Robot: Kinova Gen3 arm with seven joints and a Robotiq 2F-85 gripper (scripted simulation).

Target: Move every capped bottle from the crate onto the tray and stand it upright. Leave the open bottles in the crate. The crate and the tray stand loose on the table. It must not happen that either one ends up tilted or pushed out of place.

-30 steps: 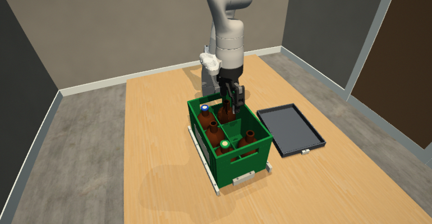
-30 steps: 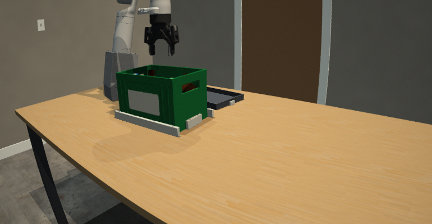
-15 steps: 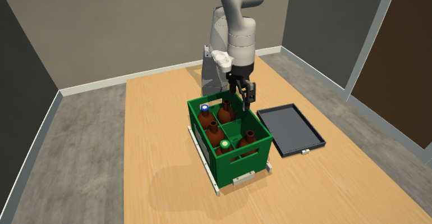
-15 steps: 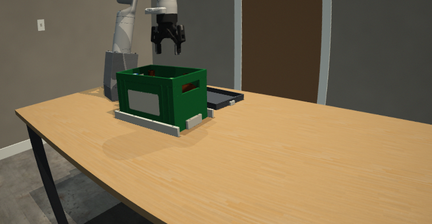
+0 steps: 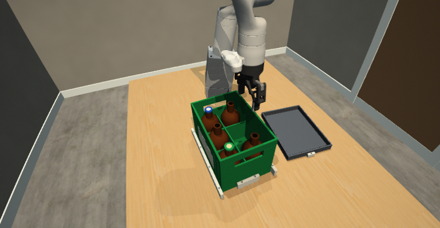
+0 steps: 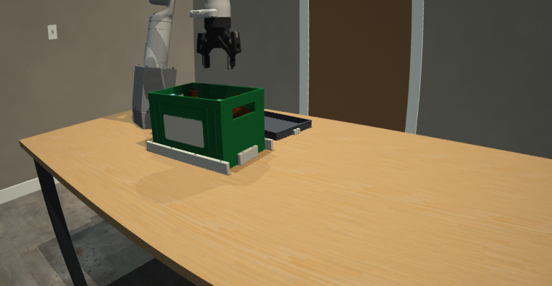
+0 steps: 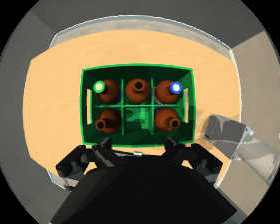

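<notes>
Now: the green crate 10 mm ahead of my hand, 60 mm to the right of it and 150 mm below it. Also, from my hand: dark tray 10 mm behind, 230 mm to the left, 220 mm below.
</notes>
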